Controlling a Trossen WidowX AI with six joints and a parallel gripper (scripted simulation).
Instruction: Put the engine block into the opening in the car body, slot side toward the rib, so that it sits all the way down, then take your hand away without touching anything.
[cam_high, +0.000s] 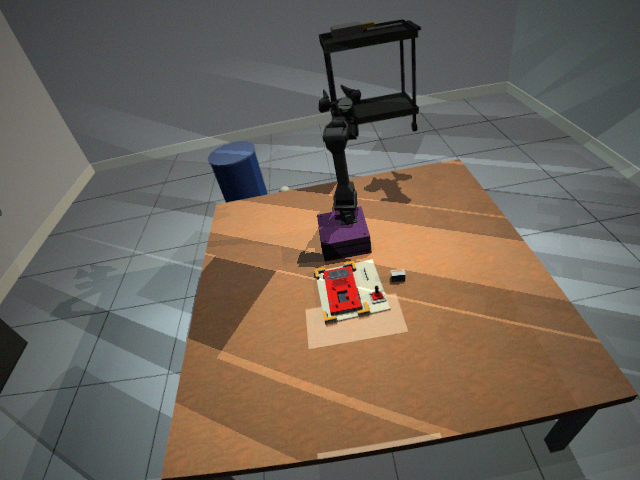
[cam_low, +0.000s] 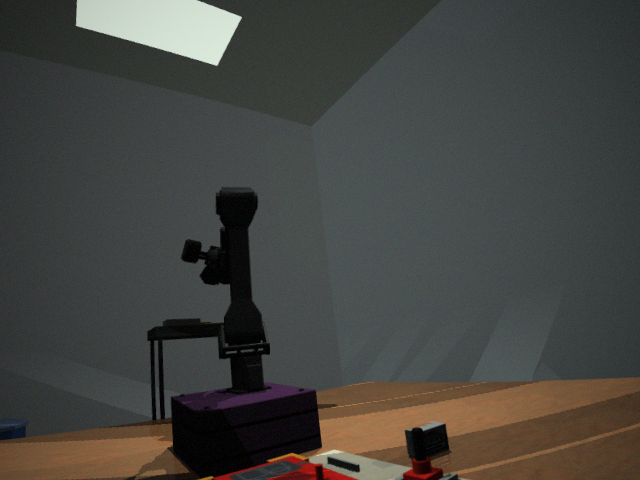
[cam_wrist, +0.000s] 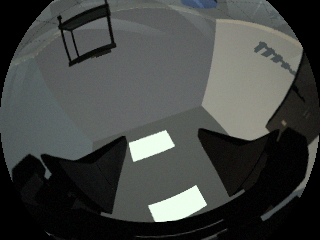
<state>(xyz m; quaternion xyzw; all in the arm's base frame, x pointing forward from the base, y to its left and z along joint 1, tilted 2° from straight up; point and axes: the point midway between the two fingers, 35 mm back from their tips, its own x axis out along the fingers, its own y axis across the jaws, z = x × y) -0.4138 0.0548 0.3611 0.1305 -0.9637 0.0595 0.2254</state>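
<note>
Now: gripper tip 71 cm short of the engine block, 9 cm to the right of it and 47 cm above it.
</note>
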